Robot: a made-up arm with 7 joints. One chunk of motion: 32 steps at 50 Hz.
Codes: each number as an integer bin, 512 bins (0 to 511) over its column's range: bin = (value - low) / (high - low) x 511, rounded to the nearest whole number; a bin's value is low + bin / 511 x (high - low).
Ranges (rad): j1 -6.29..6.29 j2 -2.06..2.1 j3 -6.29..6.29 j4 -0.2..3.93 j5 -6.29..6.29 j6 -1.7..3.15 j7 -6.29..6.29
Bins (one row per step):
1: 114 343 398 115 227 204 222
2: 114 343 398 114 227 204 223
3: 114 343 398 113 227 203 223
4: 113 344 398 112 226 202 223
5: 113 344 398 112 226 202 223
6: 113 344 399 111 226 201 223
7: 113 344 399 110 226 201 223
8: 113 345 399 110 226 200 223
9: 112 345 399 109 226 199 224
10: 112 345 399 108 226 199 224
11: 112 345 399 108 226 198 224
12: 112 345 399 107 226 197 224
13: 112 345 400 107 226 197 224
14: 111 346 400 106 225 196 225
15: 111 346 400 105 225 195 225
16: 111 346 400 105 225 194 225
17: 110 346 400 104 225 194 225
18: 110 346 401 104 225 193 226
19: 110 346 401 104 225 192 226
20: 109 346 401 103 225 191 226
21: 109 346 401 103 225 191 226
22: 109 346 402 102 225 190 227
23: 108 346 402 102 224 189 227
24: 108 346 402 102 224 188 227
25: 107 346 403 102 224 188 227
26: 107 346 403 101 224 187 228
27: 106 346 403 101 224 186 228
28: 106 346 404 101 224 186 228
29: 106 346 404 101 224 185 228
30: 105 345 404 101 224 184 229
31: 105 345 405 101 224 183 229
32: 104 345 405 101 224 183 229
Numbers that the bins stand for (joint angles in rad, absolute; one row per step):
1: -3.4835 0.7323 3.5081 0.7295 -0.7016 0.2362 -0.8247
2: -3.4835 0.7323 3.5081 0.7214 -0.7016 0.2362 -0.8001
3: -3.4835 0.7323 3.5081 0.7133 -0.7016 0.2267 -0.8001
4: -3.5081 0.7405 3.5081 0.7052 -0.7262 0.2172 -0.8001
5: -3.5081 0.7405 3.5081 0.7052 -0.7262 0.2172 -0.8001
6: -3.5081 0.7405 3.5327 0.6971 -0.7262 0.2077 -0.8001
7: -3.5081 0.7405 3.5327 0.6890 -0.7262 0.2077 -0.8001
8: -3.5081 0.7486 3.5327 0.6890 -0.7262 0.1982 -0.8001
9: -3.5327 0.7486 3.5327 0.6810 -0.7262 0.1887 -0.7755
10: -3.5327 0.7486 3.5327 0.6729 -0.7262 0.1887 -0.7755
11: -3.5327 0.7486 3.5327 0.6729 -0.7262 0.1793 -0.7755
12: -3.5327 0.7486 3.5327 0.6648 -0.7262 0.1698 -0.7755
13: -3.5327 0.7486 3.5574 0.6648 -0.7262 0.1698 -0.7755
14: -3.5574 0.7568 3.5574 0.6567 -0.7509 0.1603 -0.7509
15: -3.5574 0.7568 3.5574 0.6486 -0.7509 0.1508 -0.7509
16: -3.5574 0.7568 3.5574 0.6486 -0.7509 0.1413 -0.7509
17: -3.5820 0.7568 3.5574 0.6405 -0.7509 0.1413 -0.7509
18: -3.5820 0.7568 3.5820 0.6405 -0.7509 0.1318 -0.7262
19: -3.5820 0.7568 3.5820 0.6405 -0.7509 0.1223 -0.7262
20: -3.6066 0.7568 3.5820 0.6325 -0.7509 0.1128 -0.7262
21: -3.6066 0.7568 3.5820 0.6325 -0.7509 0.1128 -0.7262
22: -3.6066 0.7568 3.6066 0.6244 -0.7509 0.1033 -0.7016
23: -3.6312 0.7568 3.6066 0.6244 -0.7755 0.0938 -0.7016
24: -3.6312 0.7568 3.6066 0.6244 -0.7755 0.0843 -0.7016
25: -3.6558 0.7568 3.6312 0.6244 -0.7755 0.0843 -0.7016
26: -3.6558 0.7568 3.6312 0.6163 -0.7755 0.0749 -0.6770
27: -3.6805 0.7568 3.6312 0.6163 -0.7755 0.0654 -0.6770
28: -3.6805 0.7568 3.6558 0.6163 -0.7755 0.0654 -0.6770
29: -3.6805 0.7568 3.6558 0.6163 -0.7755 0.0559 -0.6770
30: -3.7051 0.7486 3.6558 0.6163 -0.7755 0.0464 -0.6524
31: -3.7051 0.7486 3.6805 0.6163 -0.7755 0.0369 -0.6524
32: -3.7297 0.7486 3.6805 0.6163 -0.7755 0.0369 -0.6524

